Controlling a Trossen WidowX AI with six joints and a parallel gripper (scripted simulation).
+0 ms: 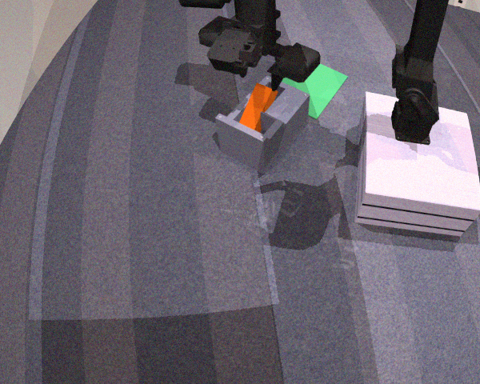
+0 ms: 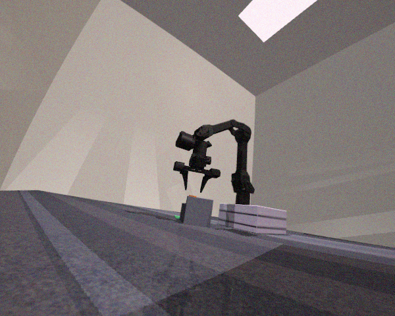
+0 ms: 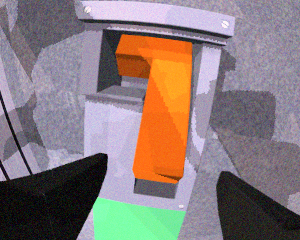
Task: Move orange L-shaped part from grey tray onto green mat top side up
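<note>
My gripper tip is 4 cm to the right of the orange L-shaped part and 7 cm above it. Round my gripper tip: green mat (8 cm behind, 12 cm to the right, 13 cm below).
</note>
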